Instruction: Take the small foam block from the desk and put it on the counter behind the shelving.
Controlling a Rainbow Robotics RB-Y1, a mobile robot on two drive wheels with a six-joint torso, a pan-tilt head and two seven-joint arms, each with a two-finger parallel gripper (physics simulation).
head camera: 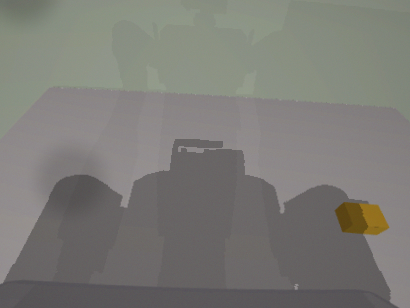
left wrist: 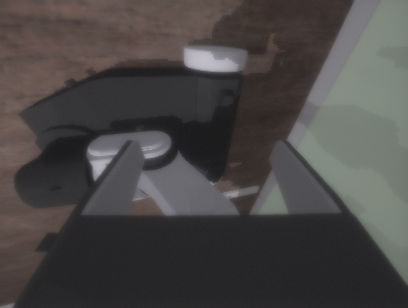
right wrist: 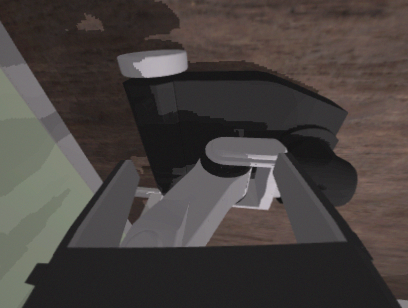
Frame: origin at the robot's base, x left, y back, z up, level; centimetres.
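Seen in the pictures: left gripper, fingertip midpoint: (left wrist: 207, 149); right gripper, fingertip midpoint: (right wrist: 204, 165).
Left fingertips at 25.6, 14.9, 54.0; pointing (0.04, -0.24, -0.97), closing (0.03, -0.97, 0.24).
Note:
A point is followed by its place in that frame, as x, y, z.
The small foam block (head camera: 361, 218) @[-39.6, -1.4, 99.6], orange-yellow, lies on the desk (head camera: 200, 117) @[0.0, -41.7, 95.1] at the right in the head view, its left part in the robot's shadow. My left gripper (left wrist: 207, 149) @[25.6, 14.9, 54.0] is open and empty, with the robot's own base and leg behind its fingers. My right gripper (right wrist: 204, 165) @[-25.4, 20.8, 53.3] is open and empty too, also with the base and leg behind it. Neither gripper shows in the head view, and the block does not show in either wrist view. The counter and the shelving do not show in these views.
A green wall (head camera: 75, 55) @[49.5, -60.1, 107.8] rises behind the desk's far edge. Both wrist views show the wooden floor (left wrist: 75, 30) @[31.7, 40.3, 0.1] (right wrist: 325, 35) @[-31.5, 50.5, 0.1], the robot's dark base (left wrist: 150, 95) @[17.6, 21.4, 16.9] (right wrist: 215, 100) @[-17.3, 19.0, 16.9] with a white wheel (left wrist: 215, 58) (right wrist: 155, 63), and a pale baseboard (left wrist: 332, 70) @[22.5, -59.2, 5.8] (right wrist: 40, 95) @[-14.6, -59.8, 2.6] close by.

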